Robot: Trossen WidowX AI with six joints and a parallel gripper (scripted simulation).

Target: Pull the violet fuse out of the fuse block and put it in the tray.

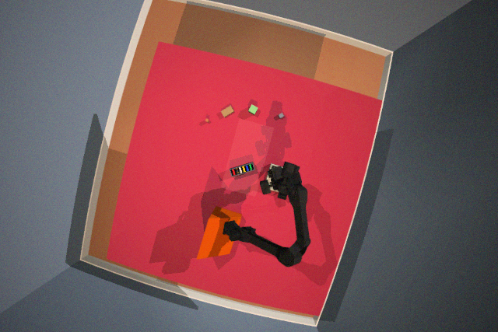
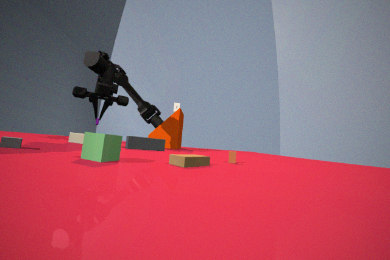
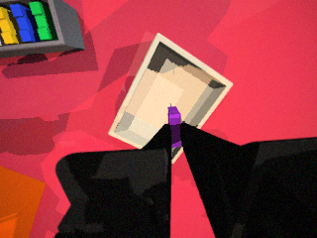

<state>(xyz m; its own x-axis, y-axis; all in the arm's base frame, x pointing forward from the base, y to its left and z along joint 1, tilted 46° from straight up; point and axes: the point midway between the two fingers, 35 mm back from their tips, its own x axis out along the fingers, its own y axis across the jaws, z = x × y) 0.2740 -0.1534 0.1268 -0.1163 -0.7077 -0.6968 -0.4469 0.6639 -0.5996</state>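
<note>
The beige tray is 80 mm below my gripper tip. Round my gripper tip: green cube 330 mm ahead, 190 mm to the left, 70 mm below; tan flat block 290 mm ahead, 320 mm to the left, 80 mm below; small grey cube 320 mm ahead, 40 mm to the left, 80 mm below.
</note>
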